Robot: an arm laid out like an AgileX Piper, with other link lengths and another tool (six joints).
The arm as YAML. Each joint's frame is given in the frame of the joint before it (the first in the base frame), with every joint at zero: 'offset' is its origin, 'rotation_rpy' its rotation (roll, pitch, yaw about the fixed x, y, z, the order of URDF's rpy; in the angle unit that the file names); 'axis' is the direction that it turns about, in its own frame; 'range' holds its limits. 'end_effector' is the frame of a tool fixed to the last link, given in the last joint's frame.
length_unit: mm
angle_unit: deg
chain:
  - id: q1
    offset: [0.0, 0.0, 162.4]
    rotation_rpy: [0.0, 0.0, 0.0]
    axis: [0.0, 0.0, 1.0]
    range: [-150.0, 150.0]
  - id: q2
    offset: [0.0, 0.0, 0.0]
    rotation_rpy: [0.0, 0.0, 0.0]
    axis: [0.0, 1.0, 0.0]
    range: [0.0, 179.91]
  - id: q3
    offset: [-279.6, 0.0, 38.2]
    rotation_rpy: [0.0, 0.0, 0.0]
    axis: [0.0, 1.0, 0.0]
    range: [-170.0, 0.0]
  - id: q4
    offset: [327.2, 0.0, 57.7]
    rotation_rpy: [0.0, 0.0, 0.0]
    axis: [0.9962, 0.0, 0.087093]
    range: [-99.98, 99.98]
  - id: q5
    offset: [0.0, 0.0, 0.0]
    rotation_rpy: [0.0, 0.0, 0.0]
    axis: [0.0, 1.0, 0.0]
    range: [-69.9, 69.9]
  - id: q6
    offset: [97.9, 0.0, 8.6]
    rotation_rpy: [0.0, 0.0, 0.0]
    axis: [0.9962, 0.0, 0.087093]
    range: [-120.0, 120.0]
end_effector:
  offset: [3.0, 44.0, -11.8]
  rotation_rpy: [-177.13, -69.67, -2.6]
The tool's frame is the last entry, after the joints.
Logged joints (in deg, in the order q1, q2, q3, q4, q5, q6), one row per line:
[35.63 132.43 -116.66 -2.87 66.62 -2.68]
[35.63 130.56 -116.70 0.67 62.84 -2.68]
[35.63 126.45 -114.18 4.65 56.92 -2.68]
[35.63 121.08 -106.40 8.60 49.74 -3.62]
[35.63 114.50 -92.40 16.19 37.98 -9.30]
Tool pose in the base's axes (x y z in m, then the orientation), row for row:
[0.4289 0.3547 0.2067 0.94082 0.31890 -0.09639 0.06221]
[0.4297 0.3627 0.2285 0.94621 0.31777 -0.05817 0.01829]
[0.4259 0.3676 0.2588 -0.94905 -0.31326 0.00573 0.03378]
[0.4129 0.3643 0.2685 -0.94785 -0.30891 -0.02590 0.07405]
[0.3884 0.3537 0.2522 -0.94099 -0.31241 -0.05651 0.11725]
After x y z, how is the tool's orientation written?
As a quaternion, x y z w.
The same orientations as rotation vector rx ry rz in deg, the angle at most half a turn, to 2 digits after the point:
[162.95 55.23 -16.69]
[168.36 56.54 -10.35]
[-167.25 -55.21 1.01]
[-163.01 -53.13 -4.45]
[-157.79 -52.39 -9.48]

